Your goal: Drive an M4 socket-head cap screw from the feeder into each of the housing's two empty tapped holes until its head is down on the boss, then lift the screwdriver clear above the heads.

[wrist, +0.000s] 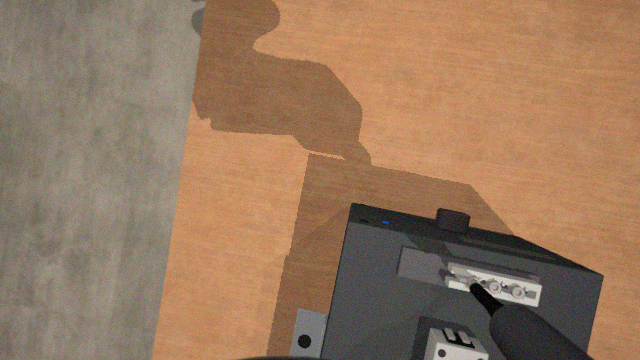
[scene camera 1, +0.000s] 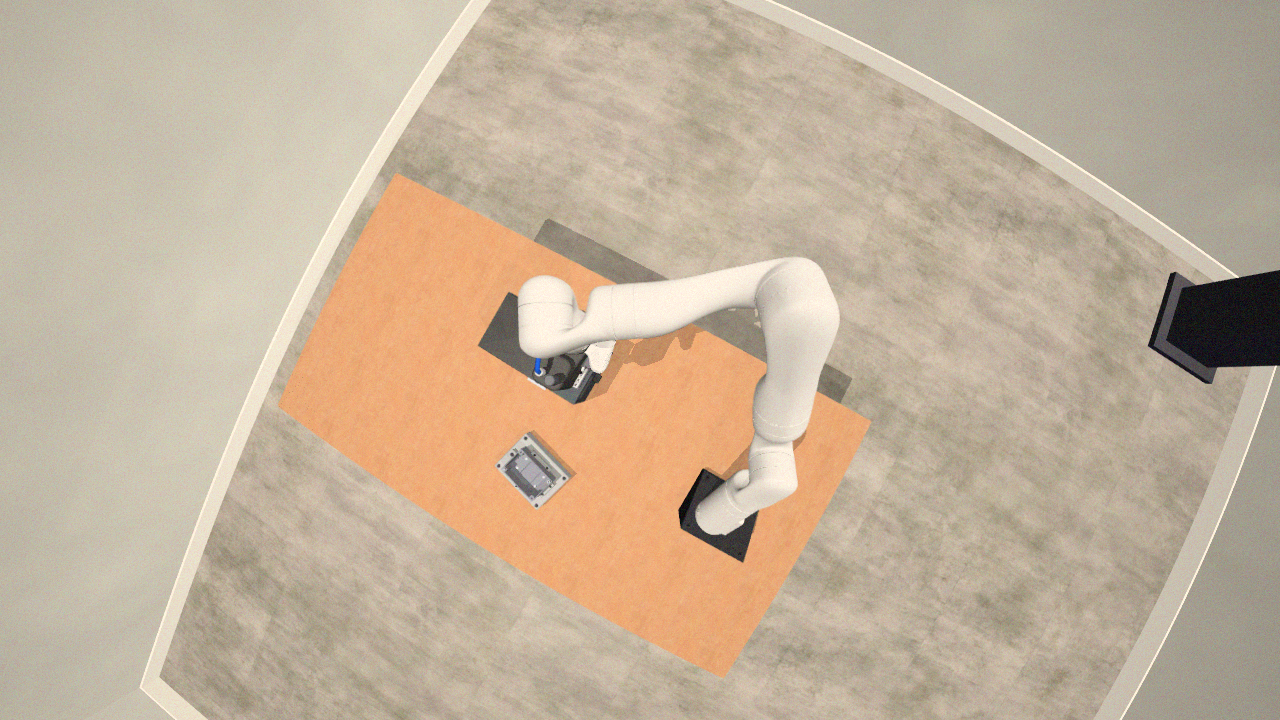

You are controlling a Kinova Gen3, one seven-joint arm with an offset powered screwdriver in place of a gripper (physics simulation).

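Note:
The black screwdriver [wrist: 475, 288] reaches in from the lower right of the wrist view. Its narrow tip is at the left end of the feeder's pale screw rail [wrist: 536, 296] and overlaps the leftmost screw position; whether it touches or holds a screw there is unclear. Two socket-head screws [wrist: 495, 286] [wrist: 518, 292] sit in the rail to its right. The dark feeder [scene camera 1: 503, 333] [wrist: 375, 300] stands on the table, partly under the arm in the scene view. The grey housing [scene camera 1: 530, 471] lies apart from it, toward the table's lower-left edge. Its tapped holes are too small to judge.
The white arm [scene camera 1: 796, 331] arches over the orange table [scene camera 1: 402, 376] from its black base plate [scene camera 1: 741, 544]. A pale block [wrist: 455, 347] stands on the feeder near the screwdriver, and a grey tab [wrist: 309, 322] juts from the feeder's left side. A black stand [scene camera 1: 1226, 322] is far right.

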